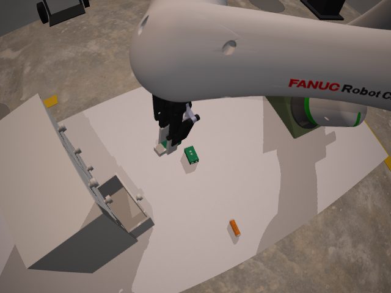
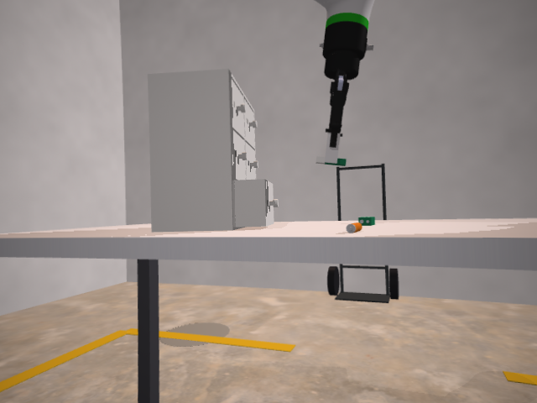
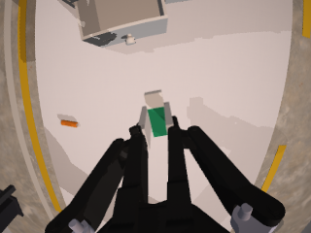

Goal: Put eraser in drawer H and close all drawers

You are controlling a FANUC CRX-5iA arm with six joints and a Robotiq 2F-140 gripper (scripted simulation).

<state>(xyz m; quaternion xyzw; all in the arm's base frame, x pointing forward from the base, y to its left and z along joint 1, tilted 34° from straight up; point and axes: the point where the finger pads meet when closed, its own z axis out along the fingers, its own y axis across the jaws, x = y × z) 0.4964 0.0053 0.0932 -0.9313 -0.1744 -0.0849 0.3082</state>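
Now: the eraser 3 cm below my hand and 1 cm ahead of it. Round my hand: orange cylinder 22 cm to the left, 16 cm below, 11 cm behind; then drawer H 19 cm ahead, 14 cm below, 11 cm to the left.
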